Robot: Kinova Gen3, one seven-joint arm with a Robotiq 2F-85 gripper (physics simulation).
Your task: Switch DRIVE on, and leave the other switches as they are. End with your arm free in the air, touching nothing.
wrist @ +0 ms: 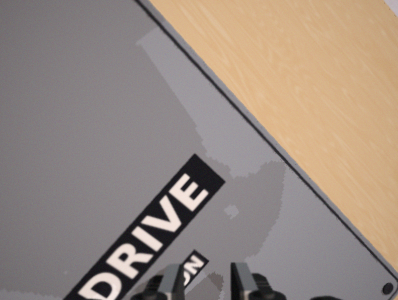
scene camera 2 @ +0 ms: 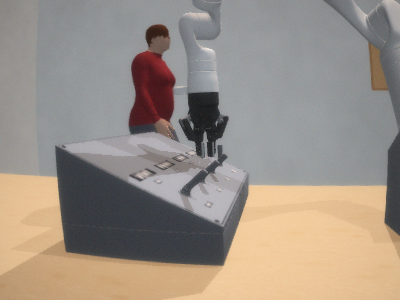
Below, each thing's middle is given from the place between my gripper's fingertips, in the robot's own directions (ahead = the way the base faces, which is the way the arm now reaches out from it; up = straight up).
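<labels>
My gripper is 30 mm above the sloped grey console [scene camera 2: 123, 197], and it is 180 mm to the right of it.
</labels>
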